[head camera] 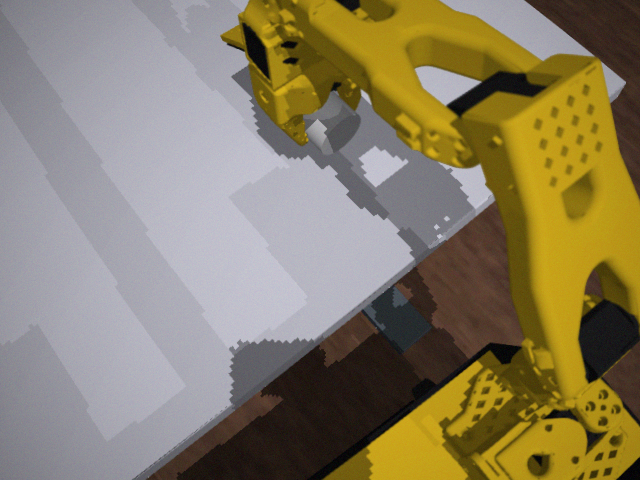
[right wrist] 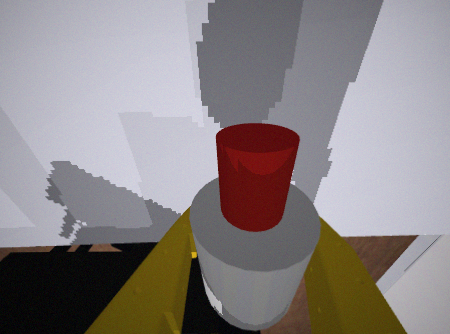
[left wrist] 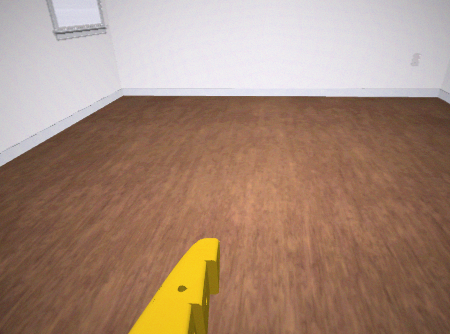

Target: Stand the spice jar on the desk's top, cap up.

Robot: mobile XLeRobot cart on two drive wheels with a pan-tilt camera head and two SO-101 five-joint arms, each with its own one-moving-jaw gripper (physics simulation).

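Frame: origin at the left arm's base, x ahead, y left, z up, level; metres.
Seen in the pictures: left hand at its tool point: [left wrist: 218, 258]; right hand at its tool point: [head camera: 304, 138] [right wrist: 205, 212]; right arm's base at its link origin: [head camera: 556, 424].
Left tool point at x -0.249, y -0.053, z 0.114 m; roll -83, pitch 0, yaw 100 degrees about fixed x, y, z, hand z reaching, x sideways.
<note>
Offsets run from my left tool point to a thing's middle. Level surfaces: height alone.
The spice jar @[dx +0.521, dy -0.265, dz -0.094 m] [head camera: 332, 125] [right wrist: 252, 270] has a grey body and a red cap @[dx +0.539, dy -0.264, dz -0.093 m] [right wrist: 256, 175]. My right gripper [head camera: 326, 117] [right wrist: 255, 222] is shut on the jar's body, with one jaw on each side. In the head camera the jar is tilted, its flat round end faces the lower right, and its cap is hidden. In the right wrist view the cap points away past the jaw tips. Whether the jar touches the desk @[dz -0.169 m] [head camera: 196, 155] [right wrist: 100, 65] cannot be told. My left gripper [left wrist: 212, 250] shows one notched jaw in the left wrist view; it is fully open and away from the jar.
The desk's front edge [head camera: 330, 333] runs diagonally above the robot's yellow cart [head camera: 392, 449]. The right arm [head camera: 532, 217] reaches over this edge. A dark desk support [head camera: 400, 322] shows below it. Brown floor @[dz -0.889 m] [left wrist: 260, 175] and white walls [left wrist: 250, 45] show in the left wrist view.
</note>
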